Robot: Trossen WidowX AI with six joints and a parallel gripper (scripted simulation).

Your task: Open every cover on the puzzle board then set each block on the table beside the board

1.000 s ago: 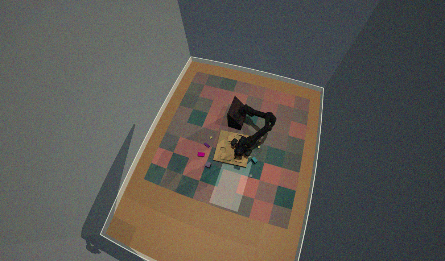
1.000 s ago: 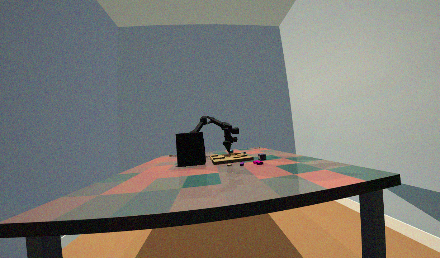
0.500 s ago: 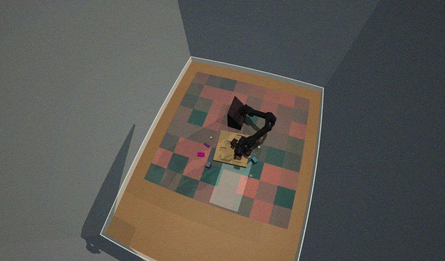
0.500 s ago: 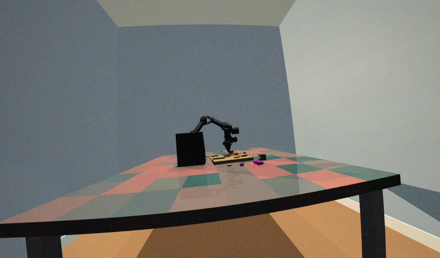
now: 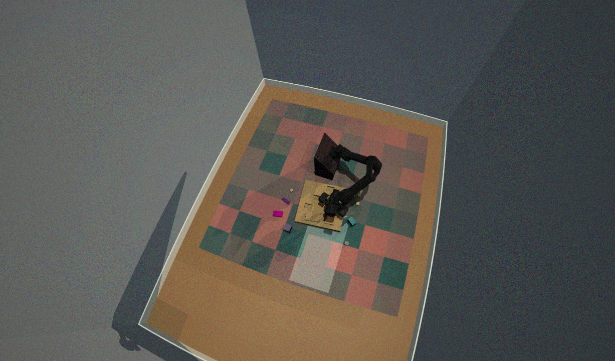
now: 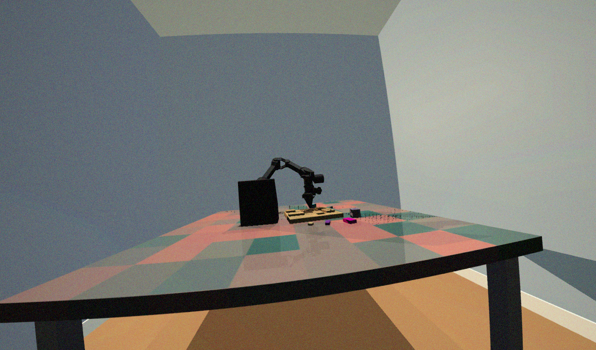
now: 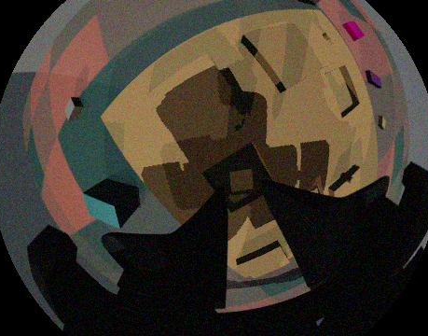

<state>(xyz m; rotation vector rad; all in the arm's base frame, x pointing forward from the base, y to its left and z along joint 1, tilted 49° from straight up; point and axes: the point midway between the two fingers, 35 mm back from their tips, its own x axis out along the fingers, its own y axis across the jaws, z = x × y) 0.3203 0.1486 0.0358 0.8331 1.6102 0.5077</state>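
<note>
Now: gripper tip 60 mm to the left of the tan puzzle board, 20 mm past it and 20 mm above it. From my gripper tip the other things lie so: teal block 140 mm to the left, 30 mm ahead, 20 mm below; lavender block 220 mm ahead, 210 mm to the right, 20 mm below; small grey block 170 mm ahead, 160 mm to the left, 30 mm below.
</note>
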